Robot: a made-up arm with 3 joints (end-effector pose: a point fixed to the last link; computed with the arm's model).
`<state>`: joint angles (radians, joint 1 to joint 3).
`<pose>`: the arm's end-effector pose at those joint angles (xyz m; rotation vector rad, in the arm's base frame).
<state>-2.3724 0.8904 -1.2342</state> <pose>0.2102 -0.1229 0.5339 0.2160 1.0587 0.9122</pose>
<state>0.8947 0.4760 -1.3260</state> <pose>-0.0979 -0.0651 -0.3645 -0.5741 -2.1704 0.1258</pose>
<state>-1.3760 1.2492 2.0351</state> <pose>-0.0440 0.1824 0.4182 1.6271 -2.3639 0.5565</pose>
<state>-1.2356 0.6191 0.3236</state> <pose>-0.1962 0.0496 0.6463 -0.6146 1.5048 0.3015</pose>
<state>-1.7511 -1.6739 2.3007</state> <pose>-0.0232 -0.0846 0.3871 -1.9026 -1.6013 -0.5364</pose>
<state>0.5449 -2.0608 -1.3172</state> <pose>-0.3886 0.2264 -0.0834 2.1011 -1.0917 -0.8542</pose>
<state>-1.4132 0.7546 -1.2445</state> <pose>-0.2486 -0.1063 0.5196 -0.1810 0.1606 0.7335</pose>
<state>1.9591 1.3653 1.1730</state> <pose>0.1783 0.1881 -0.3271 -0.0066 -0.6577 -1.3962</pose>
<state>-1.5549 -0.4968 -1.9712</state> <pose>-0.2239 0.1185 0.4158 -0.0956 -0.4077 -0.4911</pose>
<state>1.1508 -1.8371 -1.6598</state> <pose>-0.1451 0.2430 -0.2291 2.2736 -1.7697 -0.5915</pose>
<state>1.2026 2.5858 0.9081</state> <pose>-0.0487 0.1197 -0.4224 -1.2765 -0.1084 -2.2532</pose>
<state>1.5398 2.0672 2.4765</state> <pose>0.0748 0.1390 -0.1405 0.8971 0.5695 -1.9186</pose>
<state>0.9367 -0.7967 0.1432</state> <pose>-0.2994 0.0292 -0.3903 0.7008 -0.7502 0.4200</pose>
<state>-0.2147 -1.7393 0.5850</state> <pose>-0.5554 -0.0363 0.1547 1.7452 0.5835 0.3269</pose>
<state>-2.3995 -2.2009 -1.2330</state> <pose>0.3702 0.2097 0.3663 -0.5536 0.6379 -2.2098</pose>
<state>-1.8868 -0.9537 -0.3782</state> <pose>0.0691 0.1094 0.6794 0.4430 1.3835 -0.9451</pose>
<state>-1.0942 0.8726 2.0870</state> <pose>-0.0845 0.1462 0.4065 1.1542 -2.8147 0.6252</pose>
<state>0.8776 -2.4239 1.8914</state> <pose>-0.0790 -0.0561 -0.2654 0.4587 0.4510 2.4339</pose>
